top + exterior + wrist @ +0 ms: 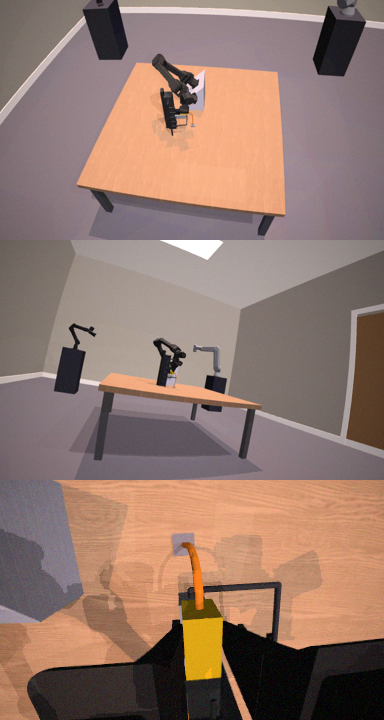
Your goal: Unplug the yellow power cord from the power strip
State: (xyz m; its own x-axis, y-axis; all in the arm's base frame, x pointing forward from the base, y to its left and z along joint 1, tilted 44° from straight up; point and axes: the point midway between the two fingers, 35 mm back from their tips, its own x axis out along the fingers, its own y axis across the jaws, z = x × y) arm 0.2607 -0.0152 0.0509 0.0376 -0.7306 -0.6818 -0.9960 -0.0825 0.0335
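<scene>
The yellow plug lies 3 cm to the right of my gripper tip and 1 cm ahead of it. From my gripper tip the other things lie so: thin black cord: 5 cm below, 4 cm ahead, 1 cm to the left.
</scene>
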